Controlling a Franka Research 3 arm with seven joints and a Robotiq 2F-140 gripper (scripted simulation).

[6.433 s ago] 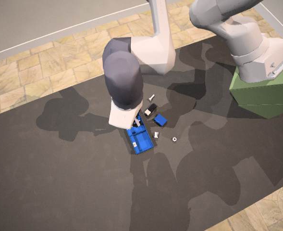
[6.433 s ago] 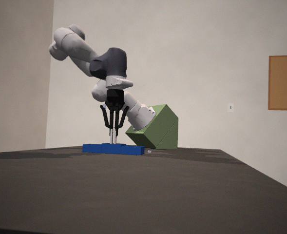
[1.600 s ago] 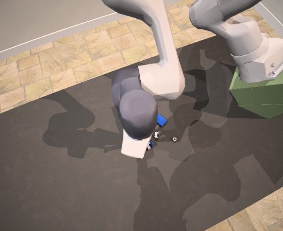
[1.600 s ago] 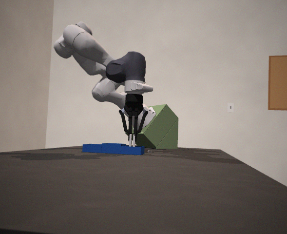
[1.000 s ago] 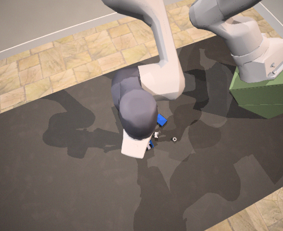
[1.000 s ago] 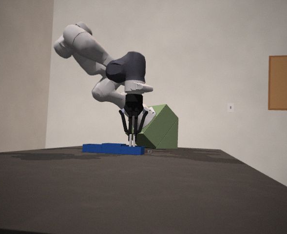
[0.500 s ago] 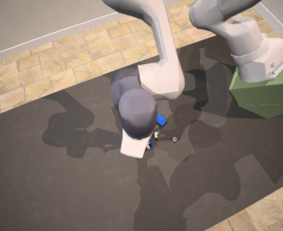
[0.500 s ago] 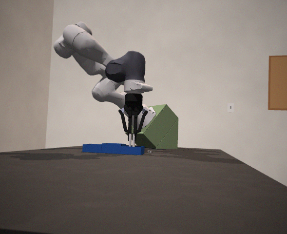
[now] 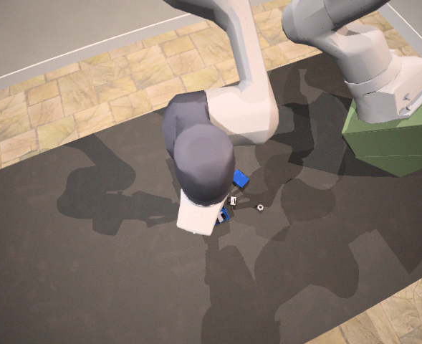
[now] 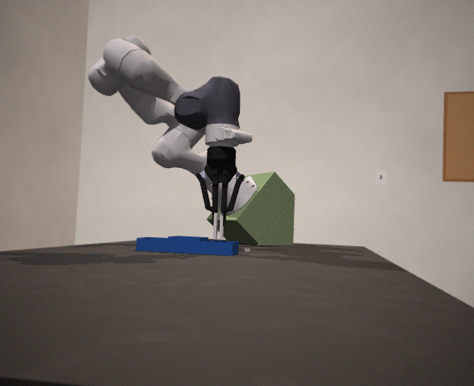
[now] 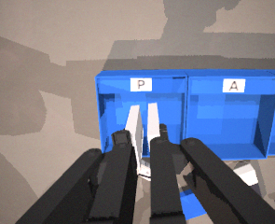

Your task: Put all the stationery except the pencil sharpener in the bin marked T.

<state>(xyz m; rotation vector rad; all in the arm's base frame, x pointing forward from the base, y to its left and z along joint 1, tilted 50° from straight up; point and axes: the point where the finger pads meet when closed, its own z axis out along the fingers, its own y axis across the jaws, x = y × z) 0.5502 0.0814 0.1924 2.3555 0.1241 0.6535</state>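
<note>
Right now the black-and-white block is 130 mm behind my hand, 100 mm to the right of it and 70 mm below it. The rest, counted from my hand: nut (140 mm behind, 80 mm to the left, 70 mm below); blue bin (80 mm to the right, 50 mm below, 20 mm behind); flat blue block (140 mm behind, 70 mm below, 30 mm to the right).
</note>
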